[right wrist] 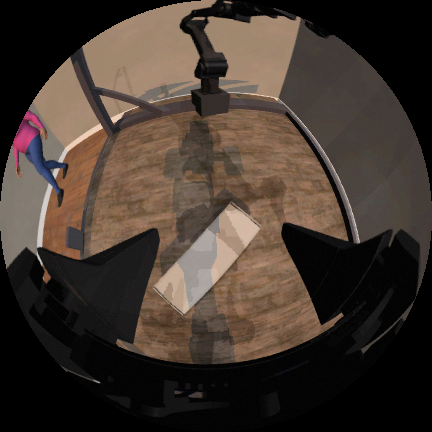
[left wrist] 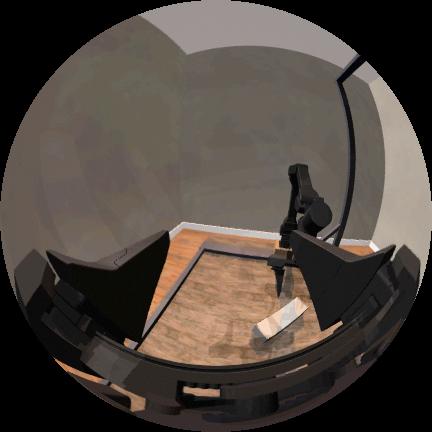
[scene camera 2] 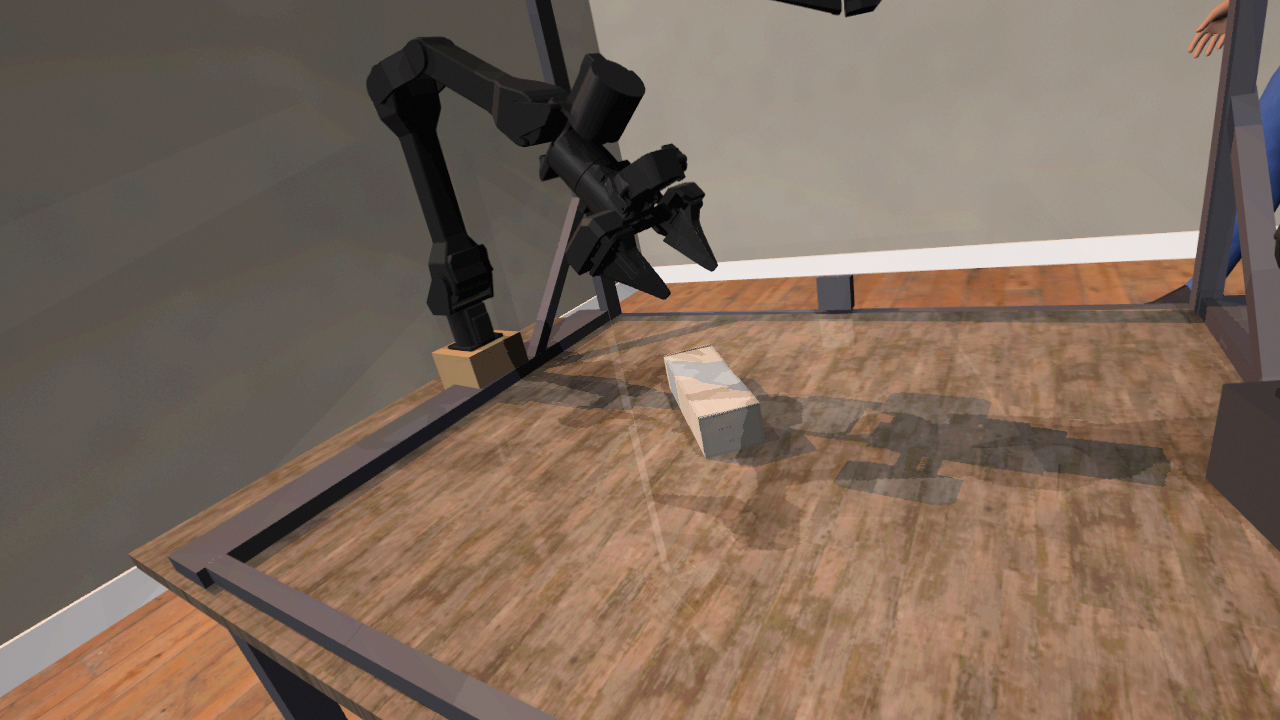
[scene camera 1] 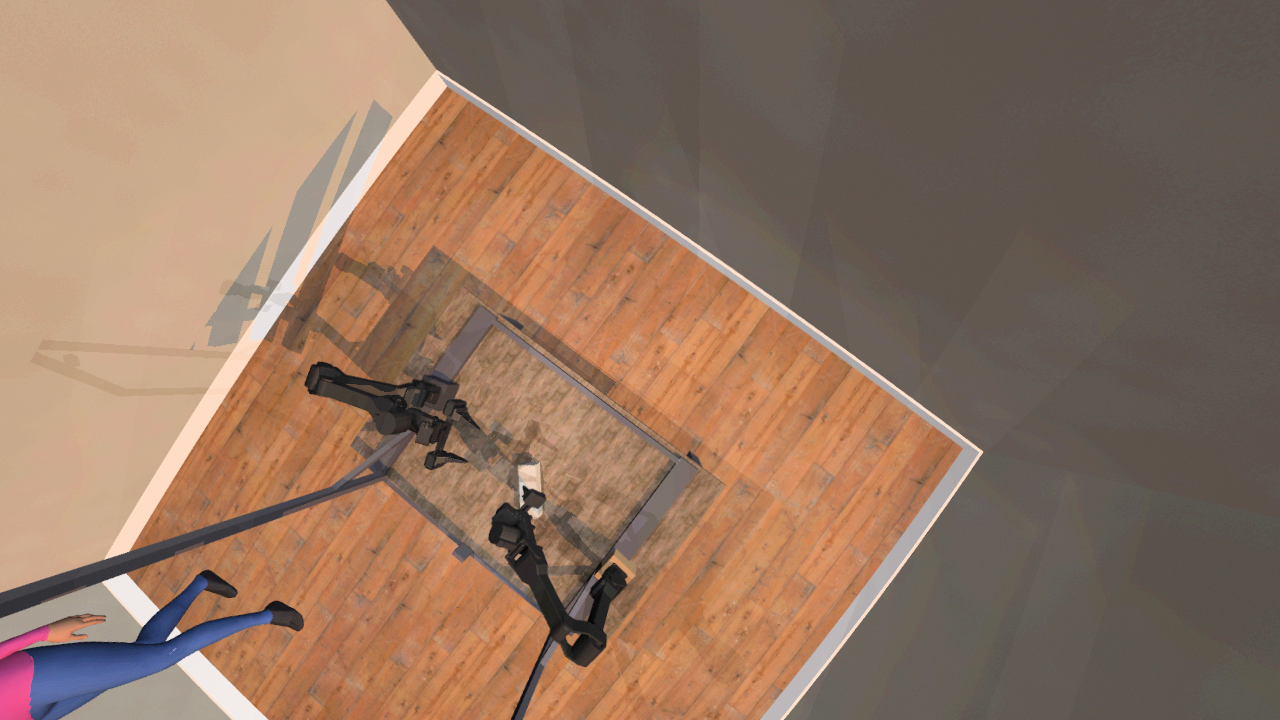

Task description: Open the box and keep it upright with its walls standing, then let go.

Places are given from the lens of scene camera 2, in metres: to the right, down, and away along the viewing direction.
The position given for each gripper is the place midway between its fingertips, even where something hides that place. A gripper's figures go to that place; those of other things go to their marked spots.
right gripper [scene camera 2: 692,282]: 0.06, -0.08, 0.60
dark metal frame [scene camera 2: 218,556]: -0.42, 0.20, 0.57
tan block [scene camera 2: 476,369]: -0.24, 0.01, 0.84
The marked spots on the dark metal frame and the tan block are 0.38 m apart.
